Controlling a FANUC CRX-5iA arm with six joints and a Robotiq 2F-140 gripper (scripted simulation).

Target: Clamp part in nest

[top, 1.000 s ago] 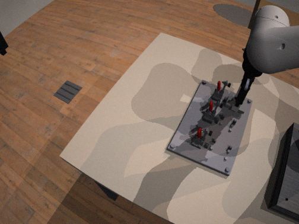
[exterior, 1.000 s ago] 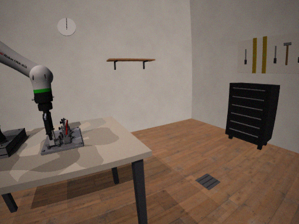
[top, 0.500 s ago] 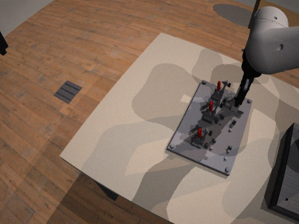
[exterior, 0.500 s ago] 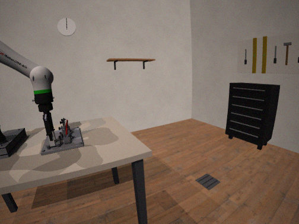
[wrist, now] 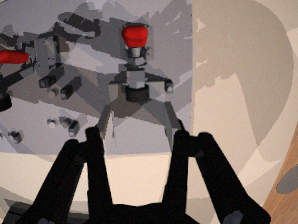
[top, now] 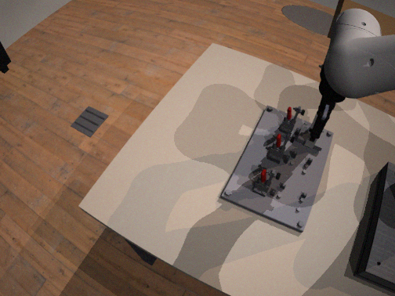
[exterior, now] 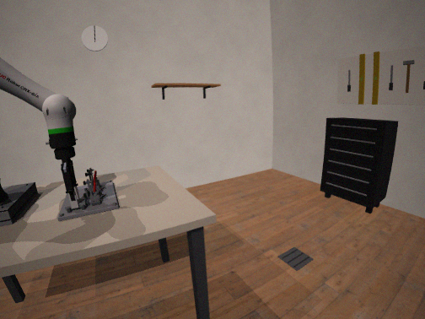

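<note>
Right now the part is 30 mm below my hand. The rest, counted from my hand: grey fixture plate: 50 mm ahead, 110 mm to the left, 50 mm below.
</note>
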